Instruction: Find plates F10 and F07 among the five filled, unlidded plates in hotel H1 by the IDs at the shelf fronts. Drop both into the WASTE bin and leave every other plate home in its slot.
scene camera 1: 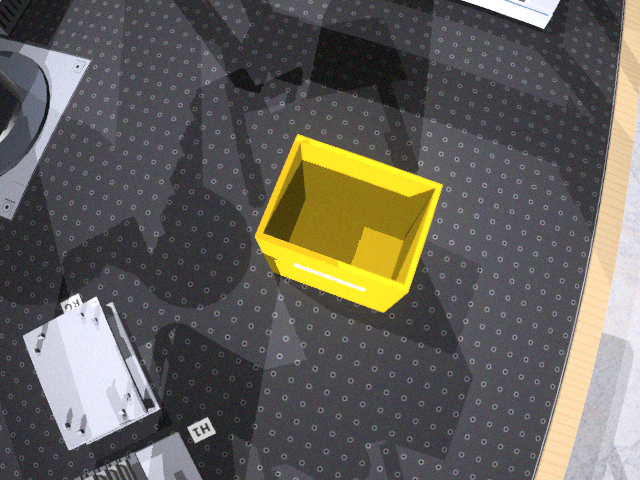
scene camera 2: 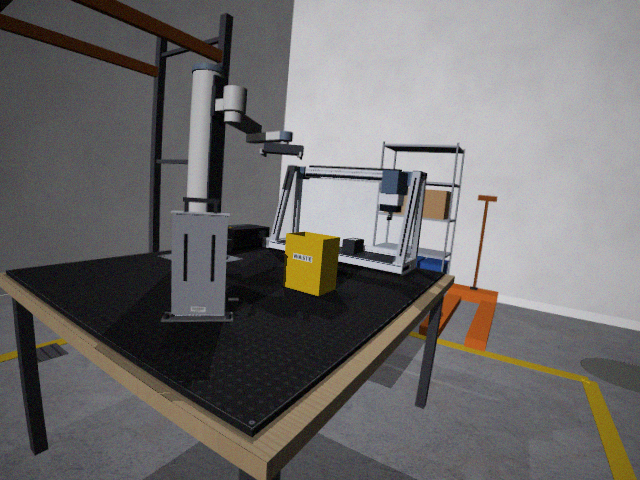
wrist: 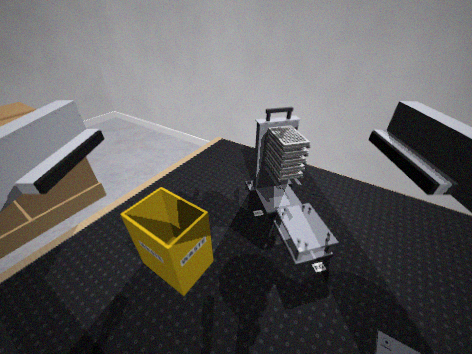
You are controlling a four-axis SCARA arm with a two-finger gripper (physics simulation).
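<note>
Hotel H1 stands upright on the table. In the wrist view it holds a stack of plates, whose IDs are too small to read. In scene camera 1 part of its base shows at the bottom edge; in scene camera 2 its back panel hides the plates. The yellow WASTE bin stands upright, and no plate shows inside it in scene camera 1. My gripper is open and empty, high above the table, apart from hotel and bin.
A low stand marked RG stands beside the hotel's base. A white gantry machine and a dark box stand farther back in scene camera 2. The arm's white column rises behind the hotel there.
</note>
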